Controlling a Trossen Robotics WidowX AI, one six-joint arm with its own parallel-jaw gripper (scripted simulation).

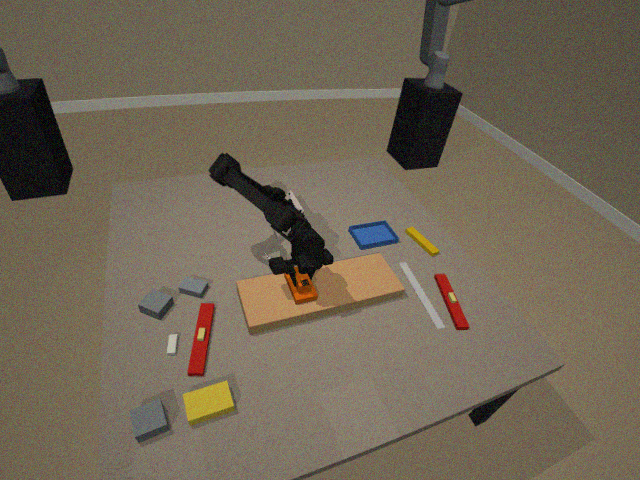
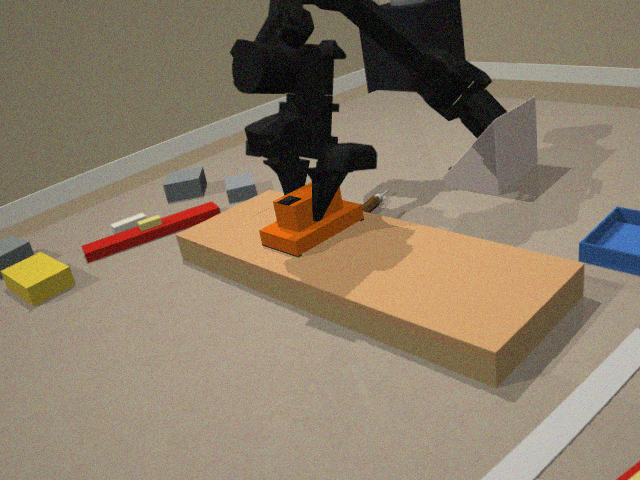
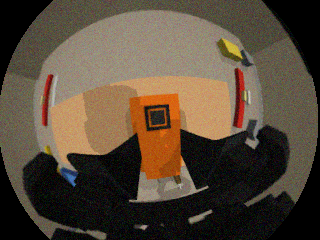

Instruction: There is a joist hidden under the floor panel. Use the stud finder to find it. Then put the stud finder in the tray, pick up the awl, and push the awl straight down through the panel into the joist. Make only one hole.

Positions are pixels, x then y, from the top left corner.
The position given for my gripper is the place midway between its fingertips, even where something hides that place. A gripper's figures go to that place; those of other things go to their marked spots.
My gripper (image 1: 301,284) is 113 cm from the lens. A yellow block (image 1: 204,404) is 98 cm from the lens. A blue tray (image 1: 375,234) is 146 cm from the lens. The marked spots on the blue tray and the yellow block are 88 cm apart.
